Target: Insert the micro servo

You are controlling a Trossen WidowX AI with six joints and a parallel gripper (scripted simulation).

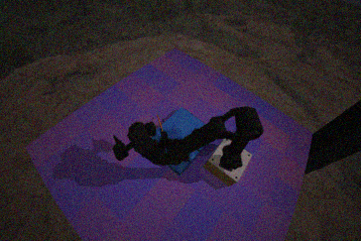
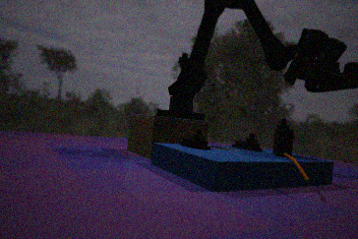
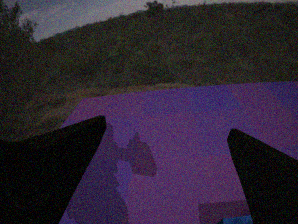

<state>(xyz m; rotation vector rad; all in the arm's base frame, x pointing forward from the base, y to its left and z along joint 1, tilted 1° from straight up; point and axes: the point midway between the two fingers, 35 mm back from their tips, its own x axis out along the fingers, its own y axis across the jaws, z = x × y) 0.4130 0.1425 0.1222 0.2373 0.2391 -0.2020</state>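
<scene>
Now: gripper tip 19 cm to the left of the blue deck, 19 cm above it and 15 cm past it.
</scene>
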